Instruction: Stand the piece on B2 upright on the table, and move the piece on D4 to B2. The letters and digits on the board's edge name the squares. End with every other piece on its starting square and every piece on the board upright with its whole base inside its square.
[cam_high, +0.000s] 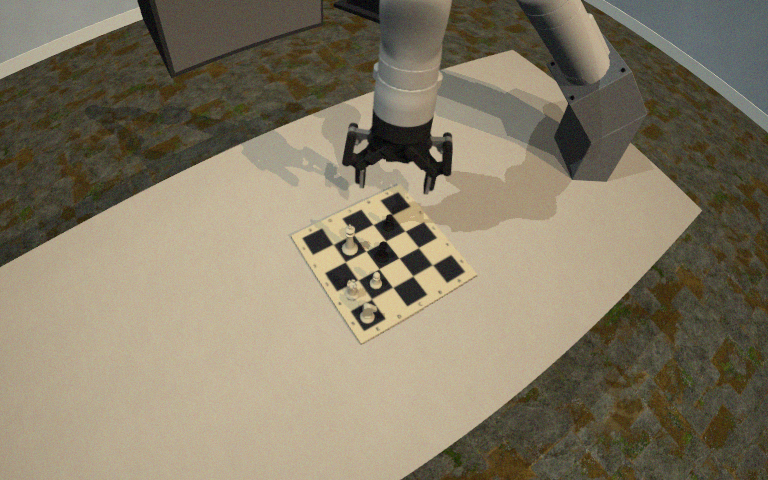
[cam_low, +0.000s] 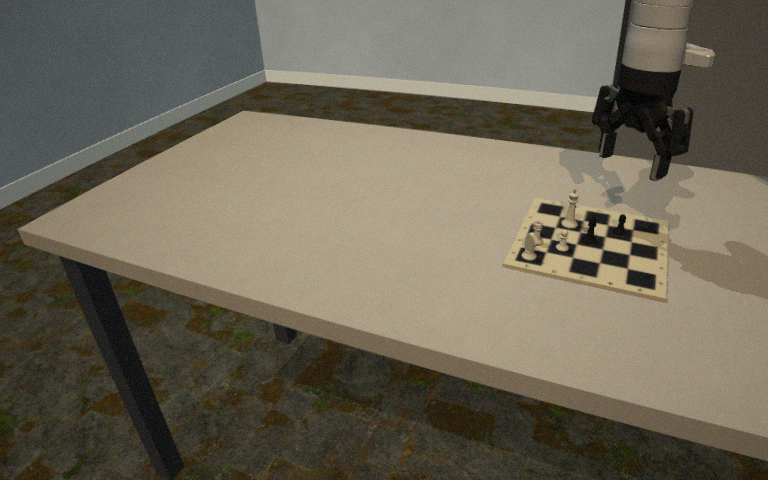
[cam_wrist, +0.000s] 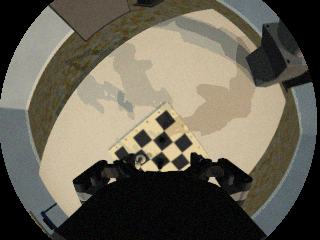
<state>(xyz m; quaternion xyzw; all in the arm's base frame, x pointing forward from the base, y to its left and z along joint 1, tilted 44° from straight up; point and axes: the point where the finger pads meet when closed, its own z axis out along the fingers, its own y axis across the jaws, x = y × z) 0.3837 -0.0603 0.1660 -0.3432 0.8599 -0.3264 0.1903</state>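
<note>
The black pawn is 10 cm below my hand, 1 cm to the right of it and 1 cm behind it. Round my hand: chessboard (12 cm below, 4 cm ahead, 2 cm to the left); then white king (9 cm below, 7 cm ahead, 3 cm to the right); then white pawn (10 cm below, 9 cm ahead, 4 cm to the left).
</note>
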